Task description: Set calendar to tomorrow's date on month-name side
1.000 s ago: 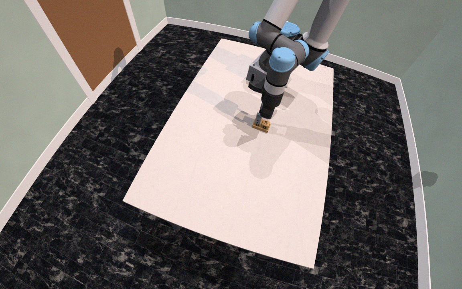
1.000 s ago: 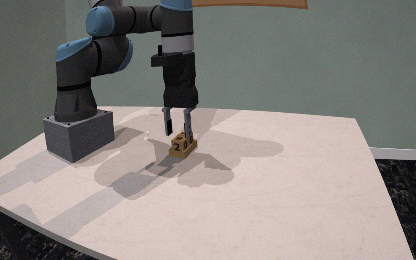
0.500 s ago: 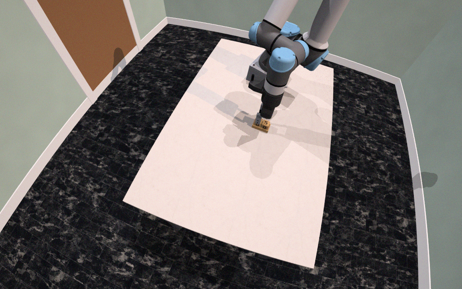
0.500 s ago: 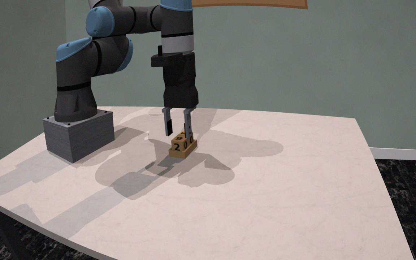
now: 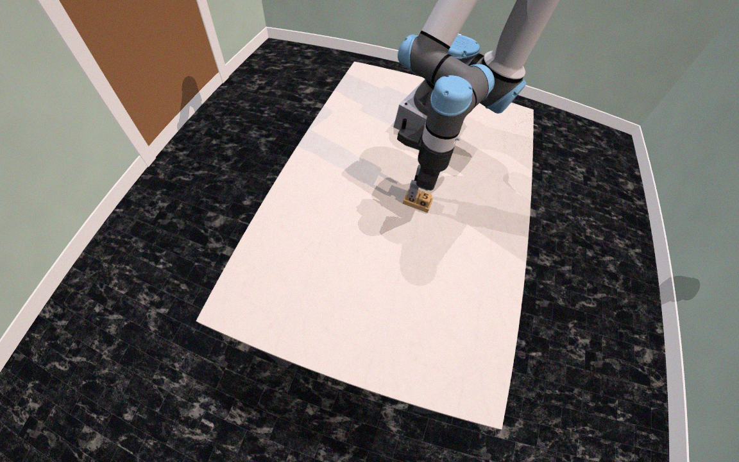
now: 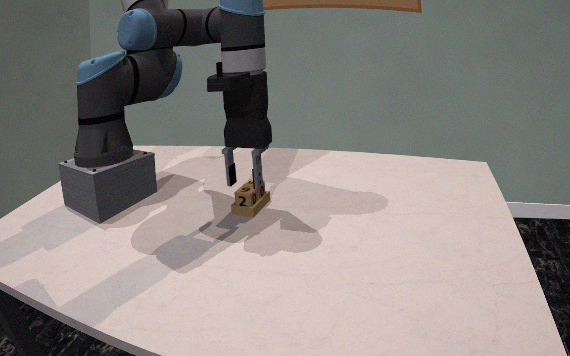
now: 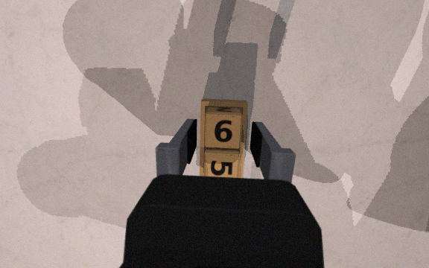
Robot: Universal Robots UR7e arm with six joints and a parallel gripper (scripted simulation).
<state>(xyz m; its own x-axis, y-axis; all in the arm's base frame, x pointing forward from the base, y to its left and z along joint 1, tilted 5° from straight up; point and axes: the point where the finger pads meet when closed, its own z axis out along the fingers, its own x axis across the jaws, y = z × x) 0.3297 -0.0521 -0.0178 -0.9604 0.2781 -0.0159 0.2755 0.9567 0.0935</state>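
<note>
The wooden calendar tray is 2 cm to the left of my hand and 6 cm below it.
</note>
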